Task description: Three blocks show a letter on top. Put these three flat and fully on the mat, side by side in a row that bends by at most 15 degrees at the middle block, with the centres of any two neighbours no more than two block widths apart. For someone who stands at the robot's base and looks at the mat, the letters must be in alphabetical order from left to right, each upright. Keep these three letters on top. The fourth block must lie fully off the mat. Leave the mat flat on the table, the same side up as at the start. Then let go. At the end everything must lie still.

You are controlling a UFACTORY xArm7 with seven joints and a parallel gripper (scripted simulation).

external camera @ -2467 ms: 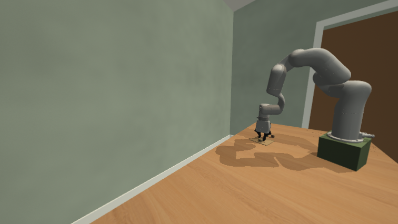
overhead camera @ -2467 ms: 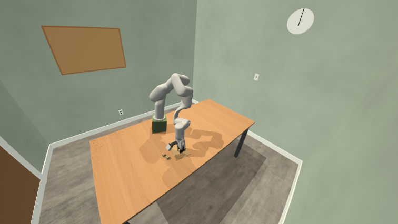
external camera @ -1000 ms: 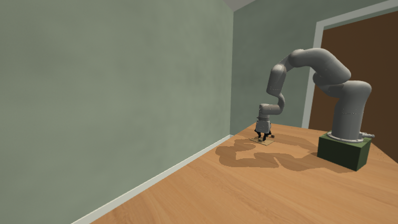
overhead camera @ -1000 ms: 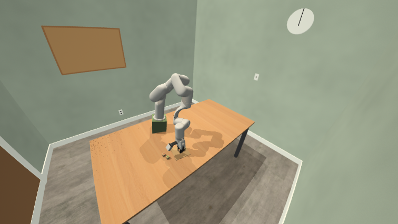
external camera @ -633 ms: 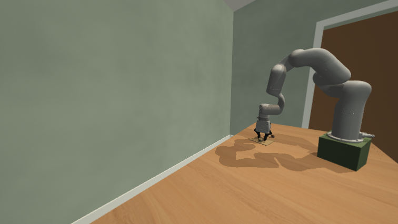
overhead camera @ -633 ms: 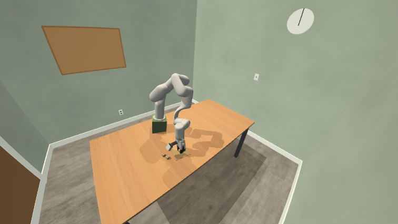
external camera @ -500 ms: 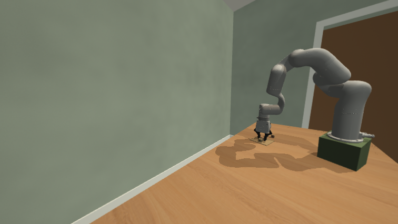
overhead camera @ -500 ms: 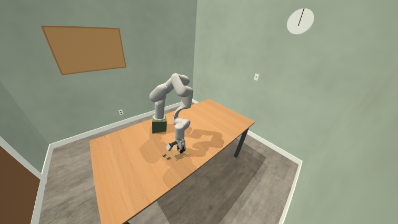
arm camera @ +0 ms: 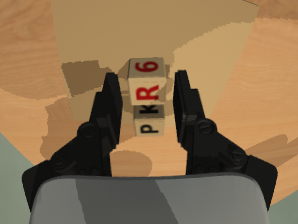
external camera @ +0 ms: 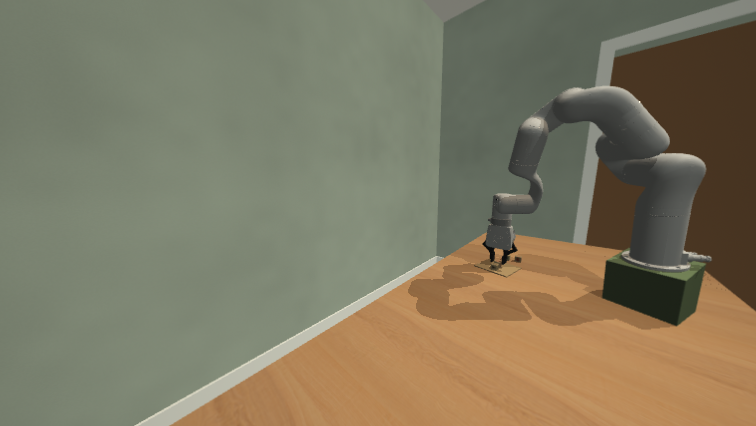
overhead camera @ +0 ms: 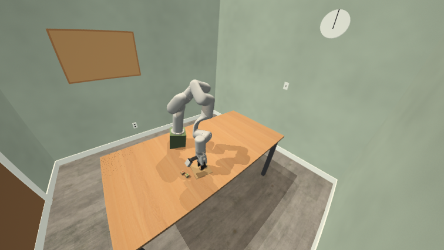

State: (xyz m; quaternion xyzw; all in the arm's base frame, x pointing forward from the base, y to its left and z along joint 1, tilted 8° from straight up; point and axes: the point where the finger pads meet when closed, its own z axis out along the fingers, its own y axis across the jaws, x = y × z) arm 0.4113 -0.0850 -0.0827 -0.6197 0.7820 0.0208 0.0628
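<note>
The tan mat is 4 cm below my hand. Also, from my hand: green-topped block (12 cm to the right, 3 cm below, 3 cm behind).
</note>
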